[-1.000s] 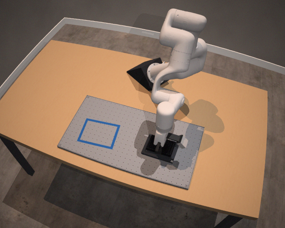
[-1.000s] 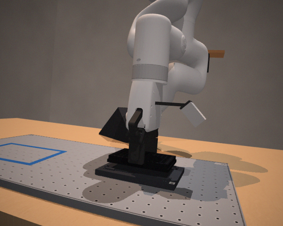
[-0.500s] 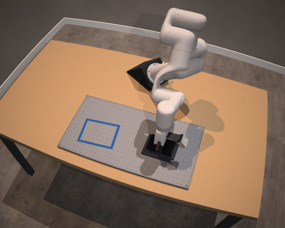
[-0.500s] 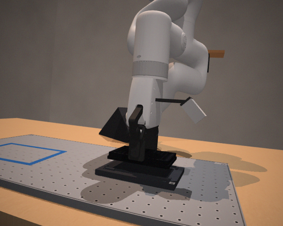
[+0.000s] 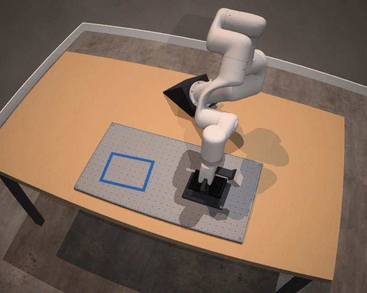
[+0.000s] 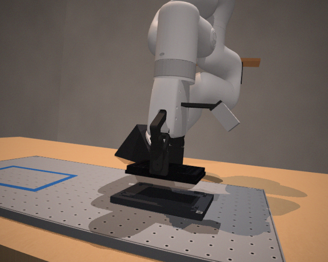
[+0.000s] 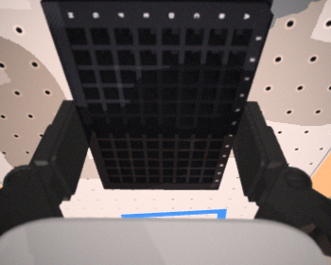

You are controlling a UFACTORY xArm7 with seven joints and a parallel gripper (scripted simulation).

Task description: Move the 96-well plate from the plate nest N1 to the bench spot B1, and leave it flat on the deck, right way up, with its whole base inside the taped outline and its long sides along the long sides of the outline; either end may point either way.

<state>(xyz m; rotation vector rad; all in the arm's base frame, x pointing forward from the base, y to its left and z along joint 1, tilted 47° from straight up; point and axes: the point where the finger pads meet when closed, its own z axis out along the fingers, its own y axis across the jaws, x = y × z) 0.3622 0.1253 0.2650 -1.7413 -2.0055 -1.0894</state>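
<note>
The dark plate nest lies 6 cm below my hand. The rest, counted from my hand: white label: 3 cm ahead, 9 cm to the left, 6 cm below; black 96-well plate: 1 cm below.
</note>
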